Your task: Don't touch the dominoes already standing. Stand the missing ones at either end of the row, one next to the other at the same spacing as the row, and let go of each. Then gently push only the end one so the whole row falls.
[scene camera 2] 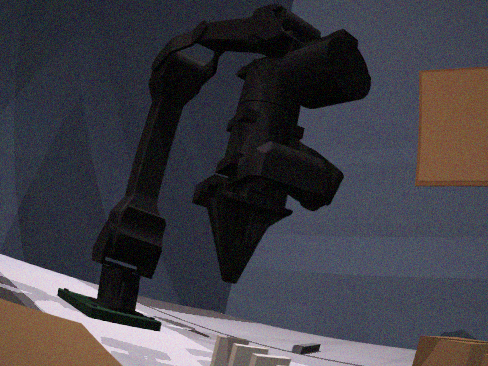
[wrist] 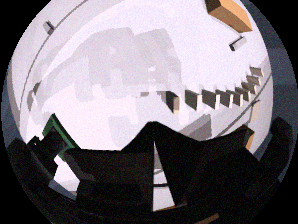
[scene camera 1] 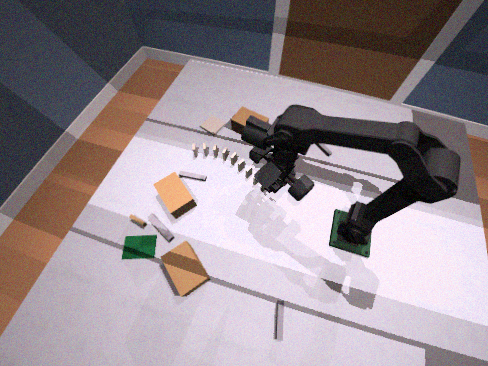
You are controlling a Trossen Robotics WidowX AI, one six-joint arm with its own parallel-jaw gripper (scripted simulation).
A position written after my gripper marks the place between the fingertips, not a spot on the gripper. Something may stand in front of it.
Note:
My gripper [scene camera 2: 228, 282] is shut and holds nothing. Further things: a green patch [scene camera 1: 141, 247].
My gripper shows as well in the wrist view [wrist: 152, 125] and in scene camera 1 [scene camera 1: 276, 183]. Scene camera 2 misses the green patch: it is out of frame. The wrist view does not show the green patch: it is out of frame.

